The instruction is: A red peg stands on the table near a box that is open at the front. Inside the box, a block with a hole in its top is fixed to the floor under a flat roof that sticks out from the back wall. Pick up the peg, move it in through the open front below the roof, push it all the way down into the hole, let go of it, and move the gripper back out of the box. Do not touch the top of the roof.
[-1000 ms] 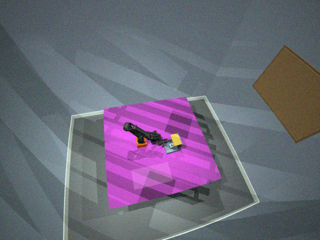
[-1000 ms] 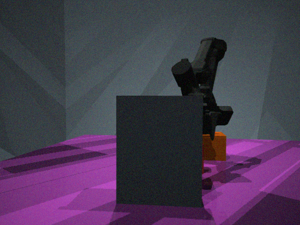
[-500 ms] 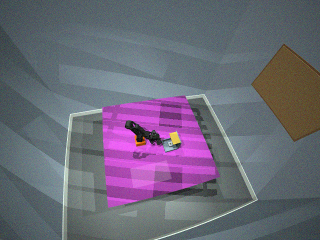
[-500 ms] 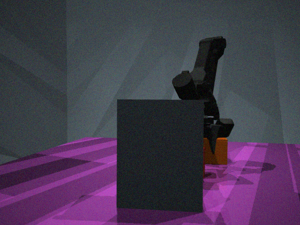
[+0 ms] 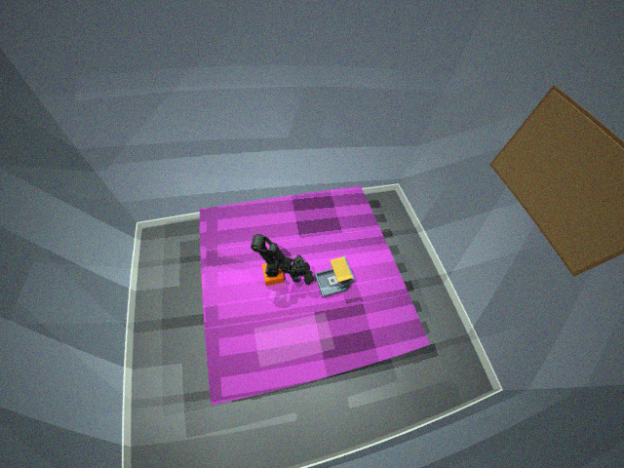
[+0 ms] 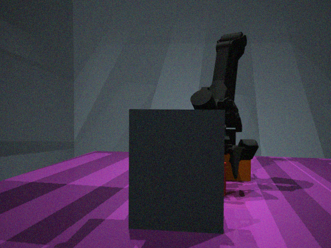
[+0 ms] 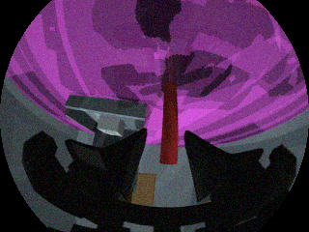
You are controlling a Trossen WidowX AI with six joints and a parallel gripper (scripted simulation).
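Now: gripper tip 200 mm short of the dark back wall, 70 mm to the left of it and 60 mm below it. Round my gripper tip: yellow roof: 160 mm ahead, 150 mm above, 80 mm to the right; red peg: 20 mm behind, 10 mm to the right, 10 mm below.
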